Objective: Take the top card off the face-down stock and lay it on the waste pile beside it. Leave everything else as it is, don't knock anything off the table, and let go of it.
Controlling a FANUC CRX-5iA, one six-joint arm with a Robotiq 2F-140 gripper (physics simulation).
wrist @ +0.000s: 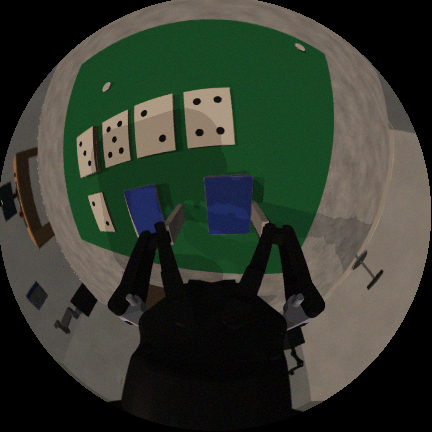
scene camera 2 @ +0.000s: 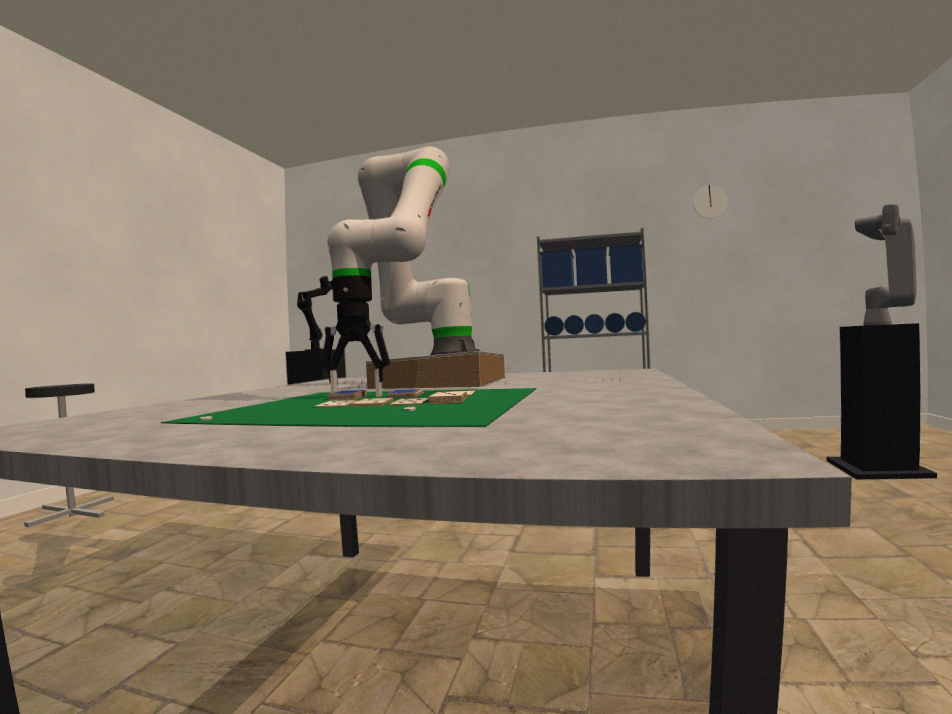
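Note:
Two blue face-down card piles lie on the green mat [scene camera 2: 453,417] [wrist: 280,115]. One blue pile [scene camera 2: 346,392] [wrist: 228,200] lies nearer my gripper; the other blue pile [scene camera 2: 405,392] [wrist: 142,207] lies to its left in the wrist view. A face-up two-pip card [wrist: 101,212] lies beyond that second pile. The frames do not make plain which pile is the stock or the waste. My gripper [scene camera 2: 356,385] [wrist: 215,209] is open and empty, pointing down, low over the mat. Its fingers straddle the nearer blue pile, the right one close to its edge in the wrist view.
A row of face-up cards lies alongside: a four [wrist: 209,117], a two [wrist: 155,127], a five [wrist: 116,142] and a thicker three pile [scene camera 2: 447,398] [wrist: 86,152]. Pale chips [scene camera 2: 206,418] [scene camera 2: 409,408] [wrist: 299,47] [wrist: 106,87] lie on the mat. A wooden base block [scene camera 2: 438,371] stands behind.

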